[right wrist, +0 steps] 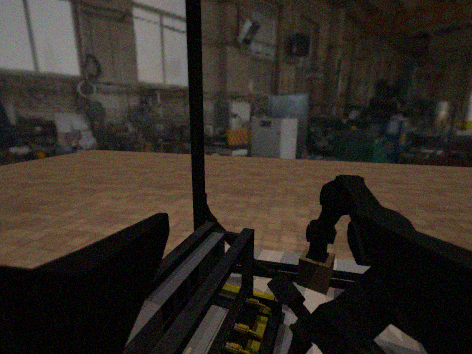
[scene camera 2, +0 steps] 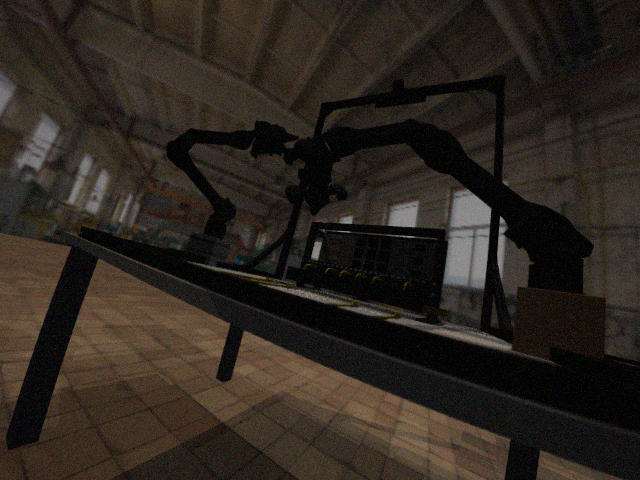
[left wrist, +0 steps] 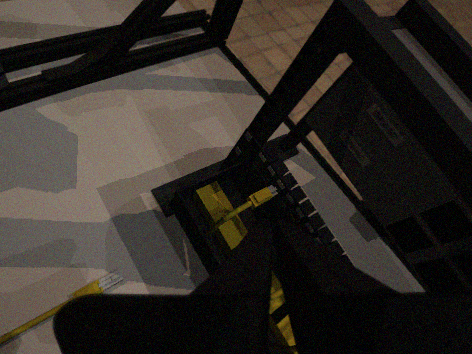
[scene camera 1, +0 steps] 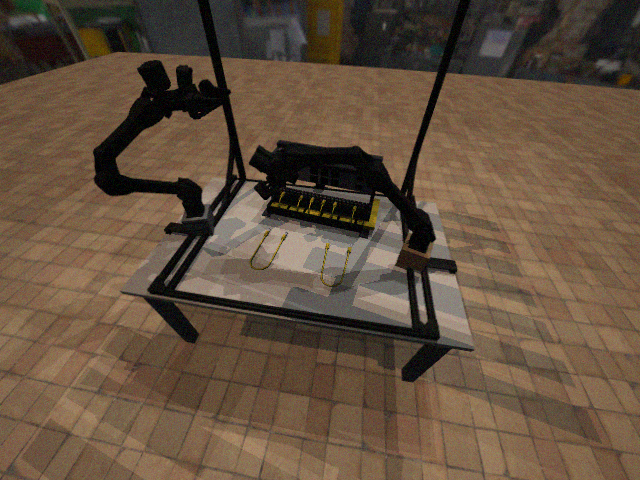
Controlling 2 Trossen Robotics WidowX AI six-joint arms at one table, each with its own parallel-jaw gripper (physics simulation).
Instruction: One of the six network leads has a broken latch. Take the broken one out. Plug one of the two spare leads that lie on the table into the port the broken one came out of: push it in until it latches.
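Places are measured from the left arm's base along level axes (x left, y back, z up), in metres.
Where they show: left gripper, fingertip midpoint: (scene camera 2: 313, 215) (left wrist: 272, 228); right gripper, fingertip midpoint: (right wrist: 264, 223) (scene camera 1: 227, 96); left arm's base at its link origin: (right wrist: 317, 255) (scene camera 2: 555, 294) (scene camera 1: 418, 244); right arm's base at its link origin: (scene camera 2: 212, 238) (scene camera 1: 195, 212).
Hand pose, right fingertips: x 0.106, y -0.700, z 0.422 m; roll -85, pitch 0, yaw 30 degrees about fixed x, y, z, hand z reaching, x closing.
Each offset is from my right fingertips to the top centre of the thing. "*": to the spot under its first point. Level surfaces: height alone.
Six yellow leads run along the black panel (scene camera 1: 374, 214) (scene camera 2: 379, 227). One lead's plug @(dz -0.429, dx -0.145, dy +0.071 m) (left wrist: 261, 197) sits at the port row in the left wrist view; I cannot tell which latch is broken. Two U-shaped spare leads lie on the table before the panel: the left spare @(* dz -0.521, dx +0.215, dy +0.196 m) (scene camera 1: 261, 269) and the right spare @(* dz -0.519, dx +0.151, dy +0.469 m) (scene camera 1: 332, 285). A loose plug @(* dz -0.511, dx +0.044, dy +0.098 m) (left wrist: 88, 290) shows at the lower left of the left wrist view. My left gripper (scene camera 2: 314, 210) (left wrist: 272, 228) is shut with no lead seen between its fingers, above the panel's left part; its fingers hide several leads. My right gripper (right wrist: 264, 223) is open and empty, high at the left.
The panel's upright frame @(* dz -0.339, dx -0.253, dy +0.451 m) (right wrist: 245, 255) rises behind the lead row. Tall black posts (scene camera 1: 435, 98) stand behind the table @(dz -0.524 m) (scene camera 1: 310, 297). The left arm reaches over the panel from the right. A brown box (scene camera 1: 415, 254) (scene camera 2: 559, 322) is at that arm's base.
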